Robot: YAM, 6 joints.
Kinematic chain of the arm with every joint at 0, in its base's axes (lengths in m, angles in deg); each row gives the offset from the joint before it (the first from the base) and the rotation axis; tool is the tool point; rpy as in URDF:
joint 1: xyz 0 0 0.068 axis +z
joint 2: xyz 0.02 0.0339 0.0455 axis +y
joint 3: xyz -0.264 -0.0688 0 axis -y
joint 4: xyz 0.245 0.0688 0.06 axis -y
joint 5: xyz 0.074 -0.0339 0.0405 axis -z
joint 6: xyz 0.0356 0 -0.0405 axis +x
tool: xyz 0 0 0 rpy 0 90 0
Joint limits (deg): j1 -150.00..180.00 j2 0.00..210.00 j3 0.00..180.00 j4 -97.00..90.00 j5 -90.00..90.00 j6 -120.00..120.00
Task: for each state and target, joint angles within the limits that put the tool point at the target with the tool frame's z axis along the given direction. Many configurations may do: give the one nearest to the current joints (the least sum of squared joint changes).
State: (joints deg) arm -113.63 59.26 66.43 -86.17 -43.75 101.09
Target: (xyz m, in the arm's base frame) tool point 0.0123 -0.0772 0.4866 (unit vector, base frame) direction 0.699 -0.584 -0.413
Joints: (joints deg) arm -102.57 57.34 103.18 -90.51 -54.02 101.09
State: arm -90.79 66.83 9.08 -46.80 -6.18 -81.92
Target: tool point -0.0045 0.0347 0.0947 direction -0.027 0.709 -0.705
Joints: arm -69.50 36.91 0.10 -96.89 -12.88 -81.92
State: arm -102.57 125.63 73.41 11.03 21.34 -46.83
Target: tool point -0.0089 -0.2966 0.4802 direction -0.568 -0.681 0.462
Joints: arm -87.62 77.92 75.48 37.56 36.57 -46.83
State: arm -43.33 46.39 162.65 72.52 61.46 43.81
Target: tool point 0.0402 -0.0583 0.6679 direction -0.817 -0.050 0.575
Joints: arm -39.21 89.44 135.84 89.88 33.71 43.81
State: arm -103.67 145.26 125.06 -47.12 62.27 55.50
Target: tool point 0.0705 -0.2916 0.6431 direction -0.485 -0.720 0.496
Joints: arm -71.74 102.53 142.64 2.89 43.34 55.50
